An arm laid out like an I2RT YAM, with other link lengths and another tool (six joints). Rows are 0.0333 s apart.
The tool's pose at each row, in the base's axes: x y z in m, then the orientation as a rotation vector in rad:
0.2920 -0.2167 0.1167 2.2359 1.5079 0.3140
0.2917 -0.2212 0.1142 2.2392 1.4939 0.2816
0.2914 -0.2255 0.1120 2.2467 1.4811 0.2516
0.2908 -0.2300 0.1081 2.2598 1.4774 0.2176
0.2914 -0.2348 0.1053 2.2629 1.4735 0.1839
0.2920 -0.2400 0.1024 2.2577 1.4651 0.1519
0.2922 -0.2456 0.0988 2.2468 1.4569 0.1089
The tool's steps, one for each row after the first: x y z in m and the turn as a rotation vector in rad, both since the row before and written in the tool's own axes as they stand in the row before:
-0.0041 0.0000 0.0031 0.0061 -0.0253 0.0036
-0.0039 0.0001 0.0029 0.0093 -0.0218 0.0054
-0.0040 -0.0008 0.0044 0.0191 -0.0186 0.0023
-0.0038 0.0009 0.0040 0.0118 -0.0215 -0.0019
-0.0041 0.0011 0.0043 0.0034 -0.0250 -0.0027
-0.0044 0.0006 0.0050 0.0035 -0.0336 -0.0070

